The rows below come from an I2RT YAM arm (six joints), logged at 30 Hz.
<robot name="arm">
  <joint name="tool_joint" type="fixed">
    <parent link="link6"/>
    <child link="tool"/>
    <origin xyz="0 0 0" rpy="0 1.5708 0"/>
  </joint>
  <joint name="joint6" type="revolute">
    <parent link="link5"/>
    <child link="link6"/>
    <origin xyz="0.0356 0 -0.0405"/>
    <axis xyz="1 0 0"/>
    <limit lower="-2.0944" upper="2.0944"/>
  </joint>
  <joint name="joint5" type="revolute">
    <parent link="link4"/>
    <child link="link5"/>
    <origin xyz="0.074 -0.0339 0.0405"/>
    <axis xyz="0 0 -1"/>
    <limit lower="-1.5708" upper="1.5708"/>
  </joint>
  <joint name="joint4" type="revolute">
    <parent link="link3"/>
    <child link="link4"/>
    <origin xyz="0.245 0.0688 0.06"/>
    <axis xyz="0 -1 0"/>
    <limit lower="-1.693" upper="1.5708"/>
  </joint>
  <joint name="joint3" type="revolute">
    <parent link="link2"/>
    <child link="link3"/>
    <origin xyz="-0.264 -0.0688 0"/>
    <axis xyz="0 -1 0"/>
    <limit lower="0" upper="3.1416"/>
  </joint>
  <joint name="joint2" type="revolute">
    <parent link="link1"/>
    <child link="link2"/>
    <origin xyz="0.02 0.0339 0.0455"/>
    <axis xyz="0 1 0"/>
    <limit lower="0" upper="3.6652"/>
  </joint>
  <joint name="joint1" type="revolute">
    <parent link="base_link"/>
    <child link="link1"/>
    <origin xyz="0 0 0.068"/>
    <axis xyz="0 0 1"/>
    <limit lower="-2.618" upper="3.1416"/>
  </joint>
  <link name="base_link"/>
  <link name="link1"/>
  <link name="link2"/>
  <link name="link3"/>
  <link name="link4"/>
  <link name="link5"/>
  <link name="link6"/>
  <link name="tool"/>
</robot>
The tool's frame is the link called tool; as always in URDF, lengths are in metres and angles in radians.
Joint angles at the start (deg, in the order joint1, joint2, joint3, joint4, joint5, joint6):
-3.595, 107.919, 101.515, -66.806, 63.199, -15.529
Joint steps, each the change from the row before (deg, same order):
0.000, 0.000, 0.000, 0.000, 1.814, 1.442
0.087, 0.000, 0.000, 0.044, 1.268, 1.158
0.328, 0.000, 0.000, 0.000, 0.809, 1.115
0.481, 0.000, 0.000, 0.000, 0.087, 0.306
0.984, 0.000, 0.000, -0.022, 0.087, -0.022
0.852, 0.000, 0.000, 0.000, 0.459, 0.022
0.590, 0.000, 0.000, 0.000, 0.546, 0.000
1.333, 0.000, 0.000, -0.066, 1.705, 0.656
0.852, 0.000, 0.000, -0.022, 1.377, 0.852
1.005, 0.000, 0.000, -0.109, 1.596, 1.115
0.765, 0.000, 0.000, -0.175, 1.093, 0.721
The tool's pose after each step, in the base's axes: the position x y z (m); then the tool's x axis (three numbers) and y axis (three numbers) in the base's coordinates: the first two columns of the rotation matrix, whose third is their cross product. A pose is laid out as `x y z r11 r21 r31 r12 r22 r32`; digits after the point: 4 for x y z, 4 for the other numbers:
0.3743 -0.0559 0.3118 -0.9968 -0.0404 -0.0690 0.0466 0.4076 -0.9120
0.3743 -0.0556 0.3125 -0.9959 -0.0291 -0.0862 0.0682 0.3886 -0.9189
0.3744 -0.0536 0.3129 -0.9944 -0.0246 -0.1030 0.0862 0.3768 -0.9223
0.3749 -0.0505 0.3129 -0.9937 -0.0306 -0.1078 0.0884 0.3763 -0.9223
0.3756 -0.0441 0.3130 -0.9931 -0.0475 -0.1069 0.0813 0.3764 -0.9229
0.3762 -0.0386 0.3132 -0.9924 -0.0607 -0.1067 0.0769 0.3703 -0.9257
0.3764 -0.0349 0.3135 -0.9920 -0.0691 -0.1060 0.0740 0.3625 -0.9291
0.3768 -0.0265 0.3145 -0.9901 -0.0828 -0.1136 0.0793 0.3378 -0.9379
0.3769 -0.0212 0.3152 -0.9881 -0.0885 -0.1258 0.0916 0.3181 -0.9436
0.3768 -0.0149 0.3161 -0.9854 -0.0956 -0.1410 0.1072 0.2956 -0.9493
0.3765 -0.0101 0.3166 -0.9835 -0.1024 -0.1492 0.1154 0.2802 -0.9530

